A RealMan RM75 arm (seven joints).
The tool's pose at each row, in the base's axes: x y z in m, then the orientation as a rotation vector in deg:
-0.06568 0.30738 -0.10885 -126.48 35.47 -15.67
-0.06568 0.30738 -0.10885 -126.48 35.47 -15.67
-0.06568 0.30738 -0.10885 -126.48 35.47 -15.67
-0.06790 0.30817 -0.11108 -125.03 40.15 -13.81
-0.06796 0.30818 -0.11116 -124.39 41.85 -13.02
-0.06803 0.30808 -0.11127 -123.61 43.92 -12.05
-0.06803 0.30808 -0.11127 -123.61 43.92 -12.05
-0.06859 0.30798 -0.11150 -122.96 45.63 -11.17
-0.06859 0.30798 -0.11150 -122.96 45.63 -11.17
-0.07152 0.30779 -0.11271 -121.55 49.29 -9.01
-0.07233 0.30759 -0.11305 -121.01 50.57 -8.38
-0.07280 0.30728 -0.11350 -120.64 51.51 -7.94
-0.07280 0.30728 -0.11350 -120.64 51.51 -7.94
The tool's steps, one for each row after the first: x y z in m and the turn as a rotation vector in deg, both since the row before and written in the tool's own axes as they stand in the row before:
0.00000 0.00000 0.00000 0.00 0.00 0.00
0.00000 0.00000 0.00000 0.00 0.00 0.00
-0.00229 0.00202 0.00110 -0.14 0.29 4.14
-0.00005 0.00008 0.00004 0.00 0.02 1.57
0.00001 0.00016 -0.00002 -0.02 0.03 1.92
0.00000 0.00000 0.00000 0.00 0.00 0.00
-0.00037 0.00047 -0.00013 -0.05 -0.02 1.61
0.00000 0.00000 0.00000 0.00 0.00 0.00
-0.00204 0.00239 -0.00048 -0.21 -0.22 3.55
-0.00043 0.00076 -0.00022 -0.02 0.01 1.21
-0.00007 0.00071 -0.00009 -0.04 0.03 0.87
0.00000 0.00000 0.00000 0.00 0.00 0.00

